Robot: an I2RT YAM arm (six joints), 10 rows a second.
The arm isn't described. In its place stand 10 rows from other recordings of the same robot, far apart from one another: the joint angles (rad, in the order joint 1, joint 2, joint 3, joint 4, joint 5, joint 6), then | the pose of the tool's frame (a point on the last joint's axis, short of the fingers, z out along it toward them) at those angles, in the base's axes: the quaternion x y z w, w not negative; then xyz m.
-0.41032, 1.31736, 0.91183, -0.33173, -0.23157, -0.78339 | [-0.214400 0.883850 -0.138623 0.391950 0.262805 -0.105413 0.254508]
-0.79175, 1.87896, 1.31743, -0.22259, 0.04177, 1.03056 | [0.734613 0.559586 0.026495 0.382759 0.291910 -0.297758 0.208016]
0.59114, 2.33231, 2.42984, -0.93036, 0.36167, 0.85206 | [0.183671 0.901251 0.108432 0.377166 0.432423 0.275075 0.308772]
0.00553, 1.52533, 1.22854, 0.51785, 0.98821, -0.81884 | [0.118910 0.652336 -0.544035 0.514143 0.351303 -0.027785 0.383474]
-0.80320, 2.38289, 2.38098, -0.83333, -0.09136, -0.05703 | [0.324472 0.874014 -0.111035 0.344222 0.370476 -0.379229 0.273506]
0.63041, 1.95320, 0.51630, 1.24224, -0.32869, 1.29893 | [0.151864 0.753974 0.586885 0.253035 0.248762 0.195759 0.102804]
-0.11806, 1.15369, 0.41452, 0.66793, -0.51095, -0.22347 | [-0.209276 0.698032 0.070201 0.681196 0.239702 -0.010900 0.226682]
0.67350, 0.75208, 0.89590, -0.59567, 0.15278, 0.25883 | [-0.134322 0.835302 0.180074 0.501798 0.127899 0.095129 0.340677]
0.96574, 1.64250, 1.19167, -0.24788, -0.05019, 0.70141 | [-0.129918 0.896845 0.327878 0.266994 0.208683 0.304886 0.253610]
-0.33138, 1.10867, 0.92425, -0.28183, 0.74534, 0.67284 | [0.549042 0.603097 -0.222451 0.534174 0.222502 -0.102089 0.318839]
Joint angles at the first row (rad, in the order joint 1, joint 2, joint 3, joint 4, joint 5, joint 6):
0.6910, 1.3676, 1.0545, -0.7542, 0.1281, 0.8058
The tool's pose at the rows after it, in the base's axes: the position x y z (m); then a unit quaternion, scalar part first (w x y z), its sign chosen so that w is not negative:
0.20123 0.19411 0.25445 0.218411 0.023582 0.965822 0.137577
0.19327 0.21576 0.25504 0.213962 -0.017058 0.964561 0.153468
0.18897 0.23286 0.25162 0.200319 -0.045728 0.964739 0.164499
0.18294 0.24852 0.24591 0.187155 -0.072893 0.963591 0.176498
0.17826 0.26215 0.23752 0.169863 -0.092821 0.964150 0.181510
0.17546 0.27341 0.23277 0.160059 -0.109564 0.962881 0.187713
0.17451 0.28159 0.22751 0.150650 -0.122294 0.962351 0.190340
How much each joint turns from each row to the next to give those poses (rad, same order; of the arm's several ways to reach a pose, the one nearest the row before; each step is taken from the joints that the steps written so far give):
0.0918, 0.0325, 0.0111, 0.0270, -0.0068, -0.0058
0.0708, 0.0340, 0.0282, 0.0196, -0.0134, -0.0107
0.0452, 0.0423, 0.0247, 0.0132, -0.0261, -0.0070
0.0438, 0.0364, 0.0111, 0.0245, -0.0267, -0.0053
0.0344, 0.0426, 0.0108, 0.0157, -0.0250, 0.0003
0.0245, 0.0341, 0.0157, 0.0151, -0.0189, -0.0053
0.0139, 0.0308, 0.0124, 0.0105, -0.0170, -0.0080

